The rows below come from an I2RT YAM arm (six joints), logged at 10 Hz.
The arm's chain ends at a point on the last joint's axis. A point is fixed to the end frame.
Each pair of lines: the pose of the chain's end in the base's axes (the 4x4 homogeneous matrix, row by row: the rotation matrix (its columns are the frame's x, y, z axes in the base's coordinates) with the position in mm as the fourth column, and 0 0 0 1 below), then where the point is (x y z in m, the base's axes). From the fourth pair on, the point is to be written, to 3 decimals.
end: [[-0.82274 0.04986 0.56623 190.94], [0.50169 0.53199 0.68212 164.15], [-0.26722 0.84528 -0.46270 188.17], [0 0 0 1]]
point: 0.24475 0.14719 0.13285
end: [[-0.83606 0.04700 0.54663 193.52], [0.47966 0.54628 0.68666 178.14], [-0.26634 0.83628 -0.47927 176.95], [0 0 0 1]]
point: 0.24712 0.16146 0.12134
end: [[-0.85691 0.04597 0.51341 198.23], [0.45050 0.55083 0.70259 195.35], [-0.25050 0.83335 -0.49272 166.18], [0 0 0 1]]
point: 0.25120 0.18025 0.10952
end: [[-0.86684 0.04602 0.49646 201.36], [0.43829 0.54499 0.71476 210.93], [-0.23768 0.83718 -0.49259 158.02], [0 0 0 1]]
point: 0.254 0.197 0.101
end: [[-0.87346 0.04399 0.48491 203.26], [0.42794 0.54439 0.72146 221.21], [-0.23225 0.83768 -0.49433 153.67], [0 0 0 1]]
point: 0.256 0.208 0.096
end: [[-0.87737 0.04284 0.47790 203.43], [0.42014 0.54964 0.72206 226.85], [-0.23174 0.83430 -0.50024 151.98], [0 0 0 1]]
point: 0.256 0.214 0.094
